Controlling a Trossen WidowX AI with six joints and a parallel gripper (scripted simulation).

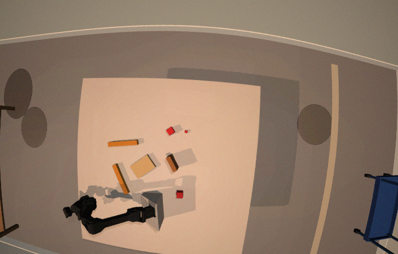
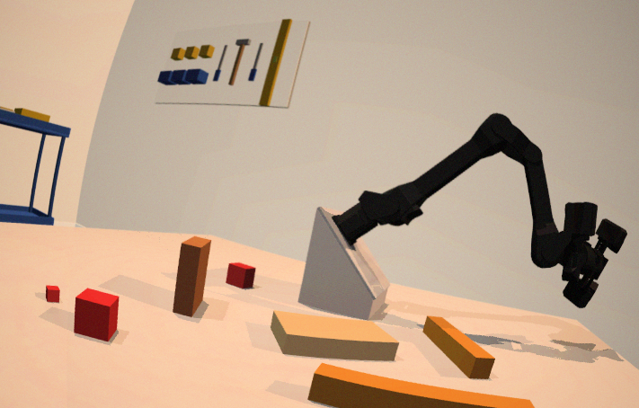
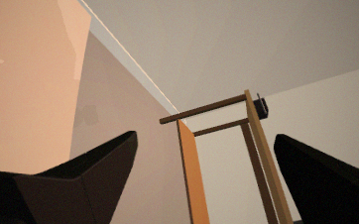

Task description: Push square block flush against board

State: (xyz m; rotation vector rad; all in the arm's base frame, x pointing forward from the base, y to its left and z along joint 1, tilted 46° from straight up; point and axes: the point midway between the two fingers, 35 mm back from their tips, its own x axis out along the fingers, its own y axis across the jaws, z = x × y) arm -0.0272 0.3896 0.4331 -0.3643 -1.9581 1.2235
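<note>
Now: gripper tip 760 mm to the left of the square block, 340 mm short of it and 120 mm above it. Round my gripper tip: tiny red cube (860 mm to the right, 520 mm ahead, 170 mm below).
</note>
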